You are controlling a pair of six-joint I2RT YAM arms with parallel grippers.
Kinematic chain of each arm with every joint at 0, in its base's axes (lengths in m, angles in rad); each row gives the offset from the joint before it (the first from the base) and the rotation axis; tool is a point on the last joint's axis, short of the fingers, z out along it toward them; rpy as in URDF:
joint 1: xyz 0 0 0.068 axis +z
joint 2: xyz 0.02 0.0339 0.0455 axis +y
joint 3: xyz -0.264 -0.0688 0 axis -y
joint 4: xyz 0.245 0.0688 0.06 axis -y
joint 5: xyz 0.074 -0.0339 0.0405 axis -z
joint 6: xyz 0.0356 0 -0.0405 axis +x
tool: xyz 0 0 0 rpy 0 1.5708 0
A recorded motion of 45 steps. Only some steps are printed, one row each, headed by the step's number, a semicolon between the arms.
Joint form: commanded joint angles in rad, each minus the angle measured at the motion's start. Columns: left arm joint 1, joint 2, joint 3, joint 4, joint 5, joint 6; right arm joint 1, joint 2, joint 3, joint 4, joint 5, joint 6.
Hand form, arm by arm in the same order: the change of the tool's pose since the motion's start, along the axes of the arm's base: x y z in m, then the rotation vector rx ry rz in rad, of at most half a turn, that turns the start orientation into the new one. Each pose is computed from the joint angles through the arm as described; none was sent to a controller.
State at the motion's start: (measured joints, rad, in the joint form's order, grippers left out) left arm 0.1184 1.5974 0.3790 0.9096 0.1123 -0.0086; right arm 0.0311 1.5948 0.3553 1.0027 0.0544 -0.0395
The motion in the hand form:
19: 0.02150 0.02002 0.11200 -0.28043 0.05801 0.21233; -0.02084 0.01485 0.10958 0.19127 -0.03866 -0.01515
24: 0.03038 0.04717 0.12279 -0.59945 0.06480 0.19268; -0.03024 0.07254 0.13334 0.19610 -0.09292 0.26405
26: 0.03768 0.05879 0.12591 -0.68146 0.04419 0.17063; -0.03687 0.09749 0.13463 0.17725 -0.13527 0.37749
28: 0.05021 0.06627 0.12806 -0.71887 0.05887 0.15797; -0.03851 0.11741 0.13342 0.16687 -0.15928 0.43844
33: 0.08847 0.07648 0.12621 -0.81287 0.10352 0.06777; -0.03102 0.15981 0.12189 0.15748 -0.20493 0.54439
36: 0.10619 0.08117 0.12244 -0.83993 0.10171 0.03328; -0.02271 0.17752 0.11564 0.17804 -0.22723 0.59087
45: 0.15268 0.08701 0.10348 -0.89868 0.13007 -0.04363; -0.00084 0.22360 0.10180 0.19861 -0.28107 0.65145
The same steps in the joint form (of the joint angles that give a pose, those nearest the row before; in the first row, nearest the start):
19: 0.0512 -0.2721 0.3757 -0.7208 -0.0613 -0.3086; 0.0679 -0.4857 0.1955 -0.6451 0.0401 0.2024
24: 0.1579 -0.2221 0.4573 -0.7542 0.1617 -0.5630; 0.2956 -0.5030 0.2490 -0.6353 -0.0013 0.1787
26: 0.1945 -0.1829 0.4889 -0.7181 0.2367 -0.6292; 0.3965 -0.4865 0.2416 -0.5642 -0.0046 0.1420
28: 0.2081 -0.1273 0.5490 -0.7321 0.2756 -0.6531; 0.4708 -0.4457 0.2470 -0.5038 0.0132 0.1212
33: 0.2117 0.0335 0.6997 -0.7323 0.3989 -0.7101; 0.5888 -0.2821 0.2784 -0.3249 0.0310 0.0869
36: 0.2114 0.1078 0.7584 -0.6998 0.4365 -0.7328; 0.6179 -0.1869 0.3085 -0.2312 0.0132 0.0925
45: 0.1948 0.3044 0.9191 -0.6540 0.5135 -0.7777; 0.6852 0.0439 0.4310 -0.0640 0.0208 0.0824

